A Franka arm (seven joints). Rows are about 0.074 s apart.
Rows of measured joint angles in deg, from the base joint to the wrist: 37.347 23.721 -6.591 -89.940 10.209 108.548 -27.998; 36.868 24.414 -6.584 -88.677 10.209 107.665 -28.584; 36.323 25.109 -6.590 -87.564 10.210 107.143 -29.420; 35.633 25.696 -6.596 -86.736 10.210 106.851 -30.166; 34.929 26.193 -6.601 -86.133 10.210 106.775 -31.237; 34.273 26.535 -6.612 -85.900 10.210 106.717 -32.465; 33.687 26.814 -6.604 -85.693 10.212 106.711 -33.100; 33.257 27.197 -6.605 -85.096 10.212 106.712 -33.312; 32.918 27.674 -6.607 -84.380 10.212 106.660 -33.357; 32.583 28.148 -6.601 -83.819 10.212 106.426 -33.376; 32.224 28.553 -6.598 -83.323 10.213 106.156 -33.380; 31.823 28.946 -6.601 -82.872 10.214 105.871 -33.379; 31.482 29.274 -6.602 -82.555 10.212 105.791 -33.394; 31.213 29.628 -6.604 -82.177 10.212 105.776 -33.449; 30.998 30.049 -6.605 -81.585 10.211 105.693 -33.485; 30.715 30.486 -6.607 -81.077 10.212 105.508 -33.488; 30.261 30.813 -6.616 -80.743 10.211 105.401 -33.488; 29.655 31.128 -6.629 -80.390 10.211 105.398 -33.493; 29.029 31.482 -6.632 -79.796 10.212 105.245 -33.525; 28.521 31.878 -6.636 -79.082 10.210 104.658 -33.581; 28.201 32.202 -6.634 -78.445 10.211 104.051 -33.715; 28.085 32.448 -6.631 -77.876 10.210 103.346 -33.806; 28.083 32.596 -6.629 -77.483 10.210 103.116 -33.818
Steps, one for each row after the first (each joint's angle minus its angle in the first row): -0.479 0.693 0.007 1.263 0.000 -0.883 -0.586; -1.024 1.388 0.001 2.376 0.001 -1.405 -1.422; -1.714 1.975 -0.005 3.204 0.001 -1.697 -2.168; -2.418 2.472 -0.010 3.807 0.001 -1.773 -3.239; -3.074 2.814 -0.021 4.040 0.001 -1.831 -4.467; -3.660 3.093 -0.013 4.247 0.003 -1.837 -5.102; -4.090 3.476 -0.014 4.844 0.003 -1.836 -5.314; -4.429 3.953 -0.016 5.560 0.003 -1.888 -5.359; -4.764 4.427 -0.010 6.121 0.003 -2.122 -5.378; -5.123 4.832 -0.007 6.617 0.004 -2.392 -5.382; -5.524 5.225 -0.010 7.068 0.005 -2.677 -5.381; -5.865 5.553 -0.011 7.385 0.003 -2.757 -5.396; -6.134 5.907 -0.013 7.763 0.003 -2.772 -5.451; -6.349 6.328 -0.014 8.355 0.002 -2.855 -5.487; -6.632 6.765 -0.016 8.863 0.003 -3.040 -5.490; -7.086 7.092 -0.025 9.197 0.002 -3.147 -5.490; -7.692 7.407 -0.038 9.550 0.002 -3.150 -5.495; -8.318 7.761 -0.041 10.144 0.003 -3.303 -5.527; -8.826 8.157 -0.045 10.858 0.001 -3.890 -5.583; -9.146 8.481 -0.043 11.495 0.002 -4.497 -5.717; -9.262 8.727 -0.040 12.064 0.001 -5.202 -5.808; -9.264 8.875 -0.038 12.457 0.001 -5.432 -5.820
